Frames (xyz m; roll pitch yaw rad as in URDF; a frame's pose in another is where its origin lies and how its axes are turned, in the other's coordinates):
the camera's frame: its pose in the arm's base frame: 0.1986 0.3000 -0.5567 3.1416 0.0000 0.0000
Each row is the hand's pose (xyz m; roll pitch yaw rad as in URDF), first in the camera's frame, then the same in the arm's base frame.
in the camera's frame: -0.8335 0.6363 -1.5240 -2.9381 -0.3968 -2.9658
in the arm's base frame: -0.6349 -0.3363 0.9673 0.2035 0.3968 2.9658
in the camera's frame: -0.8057 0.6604 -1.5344 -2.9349 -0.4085 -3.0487
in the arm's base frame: -0.6071 -0.3604 0.9777 0.2067 0.4085 3.0487
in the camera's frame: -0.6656 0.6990 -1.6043 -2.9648 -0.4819 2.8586
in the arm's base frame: -0.4670 -0.3990 1.0476 0.1768 0.4819 -2.8586
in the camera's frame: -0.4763 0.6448 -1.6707 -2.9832 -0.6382 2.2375
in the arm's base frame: -0.2777 -0.3448 1.1140 0.1584 0.6382 -2.2375
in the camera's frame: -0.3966 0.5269 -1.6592 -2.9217 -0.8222 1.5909
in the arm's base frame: -0.1980 -0.2269 1.1025 0.2199 0.8222 -1.5909
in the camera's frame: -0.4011 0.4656 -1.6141 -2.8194 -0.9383 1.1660
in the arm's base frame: -0.2025 -0.1656 1.0574 0.3222 0.9383 -1.1660
